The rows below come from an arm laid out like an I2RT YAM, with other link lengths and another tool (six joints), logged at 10 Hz.
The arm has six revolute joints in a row. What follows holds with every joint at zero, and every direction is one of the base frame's. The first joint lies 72.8 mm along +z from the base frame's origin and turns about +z. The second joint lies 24.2 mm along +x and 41 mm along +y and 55.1 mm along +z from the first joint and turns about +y. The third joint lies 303.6 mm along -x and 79.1 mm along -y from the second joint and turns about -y. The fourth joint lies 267 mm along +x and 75 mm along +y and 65.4 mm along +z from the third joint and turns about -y. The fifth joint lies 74.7 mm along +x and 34.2 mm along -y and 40.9 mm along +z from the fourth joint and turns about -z. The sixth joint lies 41.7 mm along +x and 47.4 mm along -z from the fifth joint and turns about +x. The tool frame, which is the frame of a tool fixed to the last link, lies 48 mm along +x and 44 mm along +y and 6 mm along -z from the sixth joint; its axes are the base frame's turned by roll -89.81, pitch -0.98 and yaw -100.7 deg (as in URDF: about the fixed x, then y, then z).
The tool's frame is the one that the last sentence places.
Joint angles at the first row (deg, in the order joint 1, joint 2, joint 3, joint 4, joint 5, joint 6):
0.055, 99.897, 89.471, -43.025, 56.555, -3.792
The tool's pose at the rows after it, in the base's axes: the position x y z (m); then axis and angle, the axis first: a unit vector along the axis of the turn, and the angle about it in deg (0 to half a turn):
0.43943, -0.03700, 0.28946, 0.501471, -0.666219, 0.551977, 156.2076
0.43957, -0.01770, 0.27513, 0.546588, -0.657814, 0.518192, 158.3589
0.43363, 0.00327, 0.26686, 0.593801, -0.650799, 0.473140, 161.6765
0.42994, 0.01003, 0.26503, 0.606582, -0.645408, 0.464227, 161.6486
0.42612, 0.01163, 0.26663, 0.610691, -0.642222, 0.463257, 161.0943
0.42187, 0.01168, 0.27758, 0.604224, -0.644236, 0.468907, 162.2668
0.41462, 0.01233, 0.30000, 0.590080, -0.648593, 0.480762, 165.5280
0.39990, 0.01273, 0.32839, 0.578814, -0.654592, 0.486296, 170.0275
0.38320, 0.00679, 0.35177, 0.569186, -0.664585, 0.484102, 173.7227
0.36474, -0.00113, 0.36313, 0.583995, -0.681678, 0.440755, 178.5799
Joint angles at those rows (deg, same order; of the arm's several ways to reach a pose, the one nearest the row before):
1.169, 101.733, 89.406, -43.615, 55.090, -3.749
2.677, 102.848, 89.361, -45.691, 50.107, -3.749
4.033, 103.001, 89.362, -48.642, 43.353, -3.726
4.798, 103.000, 89.360, -49.975, 42.588, -3.727
5.125, 102.651, 89.383, -51.024, 42.894, -3.793
5.148, 101.055, 89.384, -51.135, 42.741, -3.726
5.126, 97.843, 89.384, -50.522, 41.867, -3.748
4.776, 93.406, 89.385, -50.764, 39.397, -3.770
3.290, 89.385, 89.386, -51.704, 36.228, -3.748
-0.252, 86.498, 89.384, -54.697, 27.157, -3.771

